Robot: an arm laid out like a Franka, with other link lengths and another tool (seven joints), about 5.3 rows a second.
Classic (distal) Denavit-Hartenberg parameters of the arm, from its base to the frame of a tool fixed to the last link. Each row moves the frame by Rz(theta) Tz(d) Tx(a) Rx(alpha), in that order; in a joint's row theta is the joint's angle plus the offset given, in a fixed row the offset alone. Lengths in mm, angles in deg.
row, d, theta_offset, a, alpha
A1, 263.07, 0, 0, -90
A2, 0, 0, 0, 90
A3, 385.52, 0, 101.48, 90
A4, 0, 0, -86.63, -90
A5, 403.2, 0, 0, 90
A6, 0, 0, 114.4, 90
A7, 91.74, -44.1, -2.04, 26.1
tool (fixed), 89.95, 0, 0, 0
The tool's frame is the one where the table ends.
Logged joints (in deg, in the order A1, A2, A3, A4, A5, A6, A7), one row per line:
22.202, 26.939, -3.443, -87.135, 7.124, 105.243, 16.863
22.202, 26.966, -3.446, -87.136, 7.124, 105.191, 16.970
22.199, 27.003, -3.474, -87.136, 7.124, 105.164, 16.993
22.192, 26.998, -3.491, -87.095, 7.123, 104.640, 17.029
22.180, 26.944, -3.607, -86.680, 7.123, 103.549, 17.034
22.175, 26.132, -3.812, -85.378, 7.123, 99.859, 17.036
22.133, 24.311, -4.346, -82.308, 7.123, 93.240, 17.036
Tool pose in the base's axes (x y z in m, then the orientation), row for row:
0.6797, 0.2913, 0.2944, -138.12, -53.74, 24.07
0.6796, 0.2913, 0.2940, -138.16, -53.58, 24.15
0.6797, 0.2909, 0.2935, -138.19, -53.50, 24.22
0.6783, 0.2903, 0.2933, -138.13, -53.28, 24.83
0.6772, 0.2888, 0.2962, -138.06, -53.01, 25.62
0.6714, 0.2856, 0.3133, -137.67, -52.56, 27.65
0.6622, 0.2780, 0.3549, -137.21, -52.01, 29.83
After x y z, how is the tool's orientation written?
As a rotation vector, in degrees.
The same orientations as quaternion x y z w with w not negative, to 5 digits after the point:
-0.88885, -0.34584, 0.15490, 0.25757
-0.88914, -0.34482, 0.15542, 0.25763
-0.88929, -0.34429, 0.15586, 0.25755
-0.88904, -0.34292, 0.15981, 0.25783
-0.88869, -0.34123, 0.16492, 0.25806
-0.88678, -0.33856, 0.17810, 0.25938
-0.88457, -0.33530, 0.19231, 0.26103

